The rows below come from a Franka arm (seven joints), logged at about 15 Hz.
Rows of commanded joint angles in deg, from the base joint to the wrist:
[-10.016 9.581 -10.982 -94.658 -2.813 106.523 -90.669]
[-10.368 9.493 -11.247 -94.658 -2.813 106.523 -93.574]
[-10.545 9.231 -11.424 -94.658 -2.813 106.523 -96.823]
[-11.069 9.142 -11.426 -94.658 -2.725 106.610 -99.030]
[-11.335 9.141 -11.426 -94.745 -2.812 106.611 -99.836]
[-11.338 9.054 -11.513 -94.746 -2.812 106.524 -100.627]
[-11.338 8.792 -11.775 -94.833 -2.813 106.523 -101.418]
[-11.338 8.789 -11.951 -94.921 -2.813 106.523 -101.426]
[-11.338 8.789 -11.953 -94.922 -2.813 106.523 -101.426]
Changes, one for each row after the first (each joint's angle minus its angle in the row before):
[-0.352 -0.088 -0.265 0.000 0.000 0.000 -2.905]
[-0.177 -0.262 -0.177 0.000 0.000 0.000 -3.249]
[-0.524 -0.089 -0.002 0.000 0.088 0.087 -2.207]
[-0.266 -0.001 0.000 -0.087 -0.087 0.001 -0.806]
[-0.003 -0.087 -0.087 -0.001 0.000 -0.087 -0.791]
[0.000 -0.262 -0.262 -0.087 -0.001 -0.001 -0.791]
[0.000 -0.003 -0.176 -0.088 0.000 0.000 -0.008]
[0.000 0.000 -0.002 -0.001 0.000 0.000 0.000]

